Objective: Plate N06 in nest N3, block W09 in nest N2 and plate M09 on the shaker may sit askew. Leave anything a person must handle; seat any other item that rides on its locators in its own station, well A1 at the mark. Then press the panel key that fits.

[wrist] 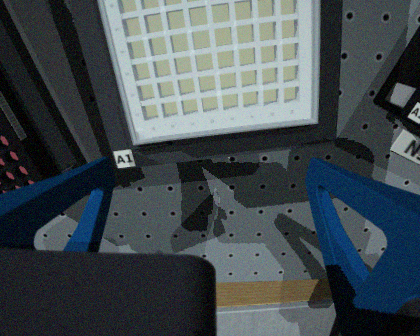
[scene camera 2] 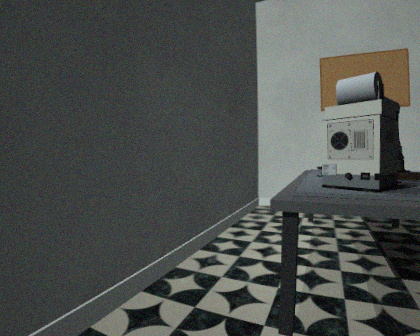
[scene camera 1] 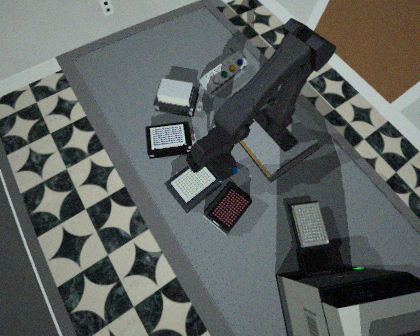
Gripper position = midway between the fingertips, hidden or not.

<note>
My gripper [wrist: 210, 168] is open, with nothing in its grasp. Also in view: a red-welled plate [scene camera 1: 232, 205].
The red-welled plate shows as well in the wrist view [wrist: 33, 163].
</note>
